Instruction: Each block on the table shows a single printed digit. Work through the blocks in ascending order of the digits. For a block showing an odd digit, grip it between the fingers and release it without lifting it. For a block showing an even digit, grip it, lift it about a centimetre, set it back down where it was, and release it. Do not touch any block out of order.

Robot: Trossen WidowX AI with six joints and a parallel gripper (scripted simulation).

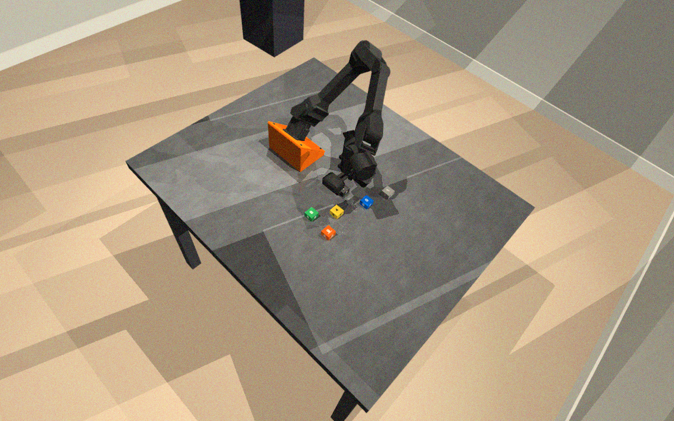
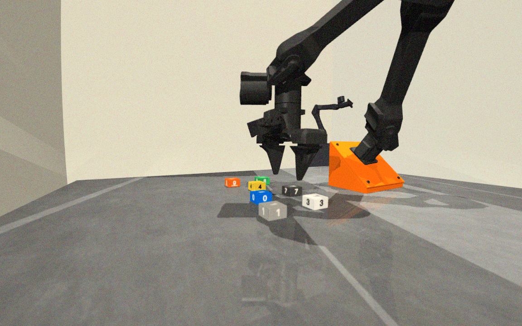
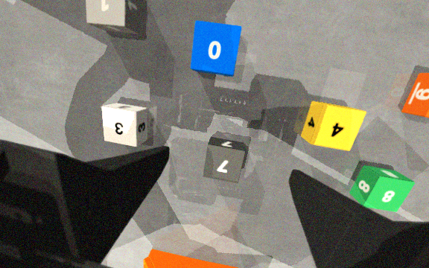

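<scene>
The black 7 block is 30 mm below my gripper tip and 10 mm behind it. Round my gripper tip: white 3 block (100 mm to the left, 30 mm below, 10 mm ahead); then blue 0 block (80 mm ahead, 30 mm below, 20 mm to the left); then yellow 4 block (80 mm to the right, 30 mm below, 30 mm ahead).
</scene>
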